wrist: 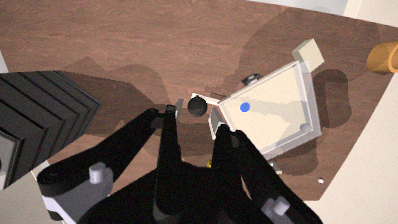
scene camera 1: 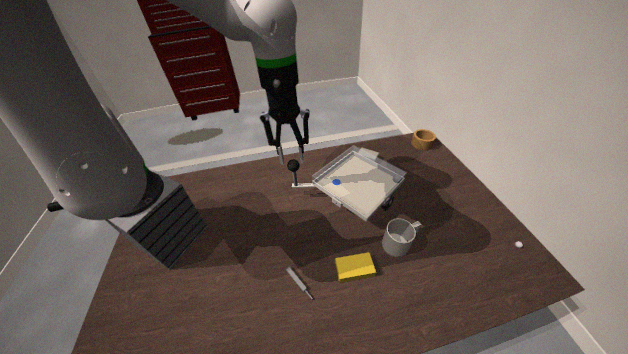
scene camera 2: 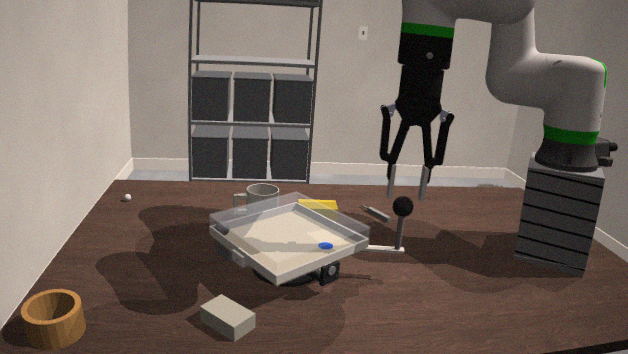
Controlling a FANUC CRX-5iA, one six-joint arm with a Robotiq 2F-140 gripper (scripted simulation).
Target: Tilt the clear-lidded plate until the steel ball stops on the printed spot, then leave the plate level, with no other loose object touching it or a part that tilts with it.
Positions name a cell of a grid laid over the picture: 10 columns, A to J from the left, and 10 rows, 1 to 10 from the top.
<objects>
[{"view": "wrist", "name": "my gripper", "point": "E5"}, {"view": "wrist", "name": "clear-lidded plate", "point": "G6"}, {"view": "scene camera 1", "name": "my gripper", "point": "E5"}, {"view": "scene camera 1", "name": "yellow block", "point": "F8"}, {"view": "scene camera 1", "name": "white mug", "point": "G7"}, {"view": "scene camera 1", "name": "clear-lidded plate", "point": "F6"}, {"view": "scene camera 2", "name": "my gripper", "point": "G6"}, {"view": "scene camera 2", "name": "beige block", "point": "D9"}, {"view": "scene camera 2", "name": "wooden ring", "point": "A9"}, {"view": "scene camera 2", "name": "clear-lidded plate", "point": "E7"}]
</objects>
